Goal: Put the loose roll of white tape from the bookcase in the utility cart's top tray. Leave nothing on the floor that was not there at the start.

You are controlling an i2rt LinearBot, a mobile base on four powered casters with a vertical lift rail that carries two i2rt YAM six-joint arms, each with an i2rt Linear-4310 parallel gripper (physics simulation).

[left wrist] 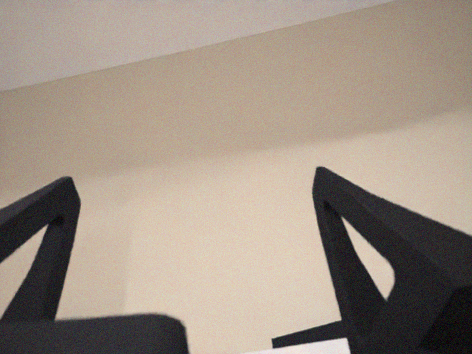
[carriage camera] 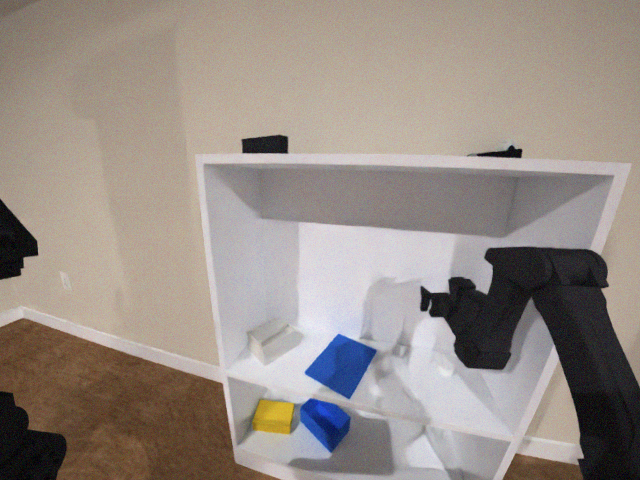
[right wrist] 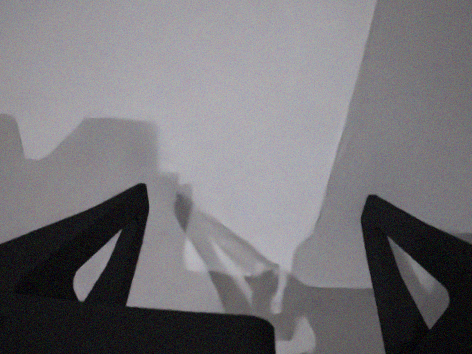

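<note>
The white bookcase stands against the wall. On its middle shelf, a small pale round thing lies right of centre; I cannot tell for sure that it is the tape roll. My right gripper is open and empty, inside the upper compartment above that shelf, a little up and left of the pale thing in the carriage view. My left gripper is open and empty, facing the wall; black parts of the left arm show at the carriage view's left edge. The utility cart does not show.
A beige box and a blue flat thing lie on the middle shelf. A yellow block and a blue block are below. Black things sit on top. Right arm shadows fall across the shelf.
</note>
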